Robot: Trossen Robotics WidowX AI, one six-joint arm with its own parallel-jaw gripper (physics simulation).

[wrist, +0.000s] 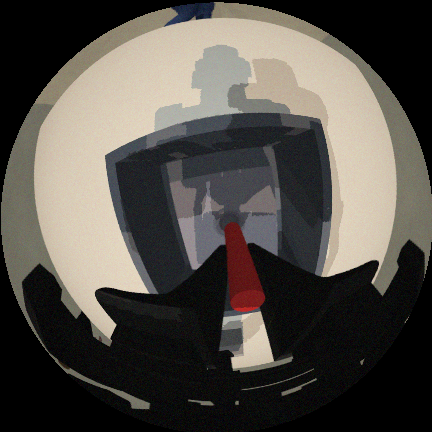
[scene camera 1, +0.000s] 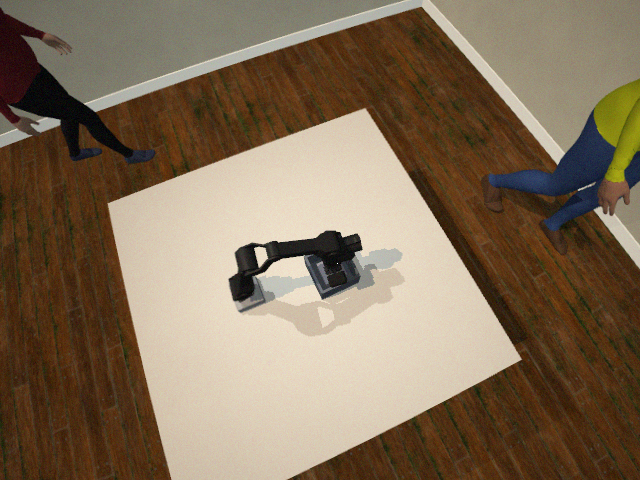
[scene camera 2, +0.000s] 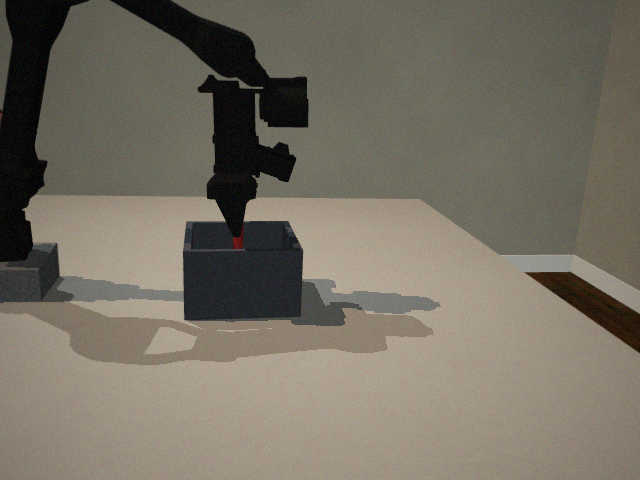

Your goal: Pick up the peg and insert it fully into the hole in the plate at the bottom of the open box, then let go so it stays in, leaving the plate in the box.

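Places are measured from the arm's base along level axes (x ahead, y left, z up), in millimetres.
Pixels of known places: gripper, fingertip midpoint: [wrist: 236, 249] [scene camera 1: 330, 267] [scene camera 2: 237, 235]; arm's base, origin of the base link: [wrist: 218, 354] [scene camera 1: 243, 291] [scene camera 2: 5, 253].
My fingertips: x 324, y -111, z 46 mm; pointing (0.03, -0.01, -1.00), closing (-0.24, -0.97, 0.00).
For each thing: its top centre in the pictures, then the offset to it from my fingertips. Level surfaces: height alone.
- red peg, middle of its top: [wrist: 247, 301] [scene camera 2: 238, 203] dx +2, dy +0, dz +47 mm
- open dark grey box, middle of its top: [wrist: 232, 242] [scene camera 2: 240, 234] [scene camera 1: 331, 266] dx +6, dy +1, dz +0 mm
- cream mat, its level: dz -98 mm
The red peg [scene camera 2: 237, 242] [wrist: 245, 280] is held by my gripper [scene camera 2: 236, 235] [wrist: 236, 249], which is shut on its upper part. The peg points down into the open dark grey box [scene camera 1: 324, 292] [scene camera 2: 242, 284] [wrist: 142, 215]. The fingertips are at about the height of the box's rim in the second scene view. The grey plate [wrist: 262, 232] lies at the bottom of the box. In the wrist view the peg's lower end overlaps the dark round hole [wrist: 230, 218] and covers part of it. Whether the end is inside the hole cannot be told. The box's near wall hides the lower peg in the second scene view.
The box stands on a cream mat [scene camera 1: 232, 387] [scene camera 2: 413, 387] [wrist: 75, 175]. The arm's base [scene camera 1: 253, 303] [scene camera 2: 20, 284] stands to its left in the scene views. Box walls surround the peg. Two people [scene camera 1: 49, 98] [scene camera 1: 573, 155] are beyond the mat. Arm shadows fall across box and mat.
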